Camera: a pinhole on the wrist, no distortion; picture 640 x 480 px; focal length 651.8 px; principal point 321.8 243.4 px. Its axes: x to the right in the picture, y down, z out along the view. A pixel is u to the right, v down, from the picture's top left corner.
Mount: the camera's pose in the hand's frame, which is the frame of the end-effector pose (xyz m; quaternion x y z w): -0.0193 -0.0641 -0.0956 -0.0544 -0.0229 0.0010 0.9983
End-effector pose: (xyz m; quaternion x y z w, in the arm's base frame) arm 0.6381 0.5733 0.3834 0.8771 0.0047 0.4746 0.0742
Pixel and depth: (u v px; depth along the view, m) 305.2 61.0 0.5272
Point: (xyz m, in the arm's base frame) 0.9857 0.6650 0.0766
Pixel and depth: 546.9 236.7 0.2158
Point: 0.7675 0.6036 0.3494
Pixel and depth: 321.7 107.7 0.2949
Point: 0.7957 0.6372 0.2337
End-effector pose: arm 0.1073 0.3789 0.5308 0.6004 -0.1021 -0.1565 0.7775
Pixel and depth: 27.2 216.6 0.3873
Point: -0.1925 0.1926 0.5726
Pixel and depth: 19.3 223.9 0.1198
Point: 0.0186 0.3765 0.4856
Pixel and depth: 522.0 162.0 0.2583
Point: 0.0856 0.1942 0.5073
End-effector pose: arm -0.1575 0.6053 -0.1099 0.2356 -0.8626 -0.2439 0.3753
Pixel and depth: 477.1 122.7 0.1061
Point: -0.1520 0.5524 -0.1602
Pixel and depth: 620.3 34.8 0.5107
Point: -0.5709 0.4691 -0.3736
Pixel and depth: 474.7 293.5 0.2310
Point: -0.2699 0.6075 -0.1901
